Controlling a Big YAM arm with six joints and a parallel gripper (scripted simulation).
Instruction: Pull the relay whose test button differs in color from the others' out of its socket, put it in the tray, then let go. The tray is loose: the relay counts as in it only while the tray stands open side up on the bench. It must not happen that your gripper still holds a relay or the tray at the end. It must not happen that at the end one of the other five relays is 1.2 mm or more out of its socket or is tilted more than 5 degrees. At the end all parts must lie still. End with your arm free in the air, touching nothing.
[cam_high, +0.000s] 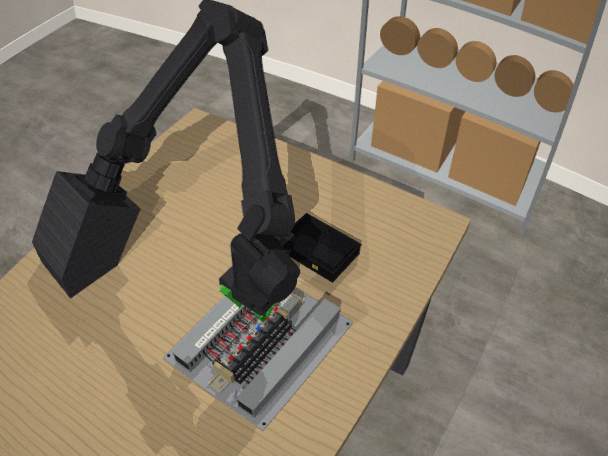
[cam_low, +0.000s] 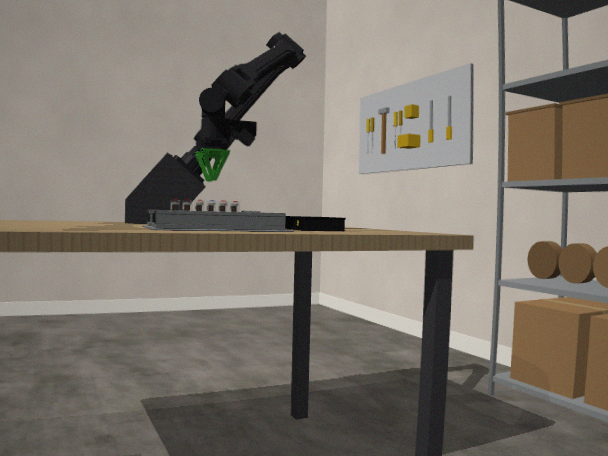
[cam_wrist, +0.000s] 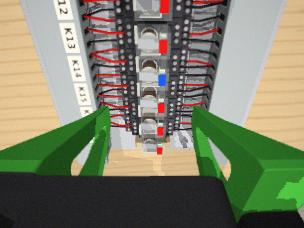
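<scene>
The grey relay is 80 mm below my hand. Round my hand: black tray 290 mm to the left, 110 mm below, 50 mm behind.
</scene>
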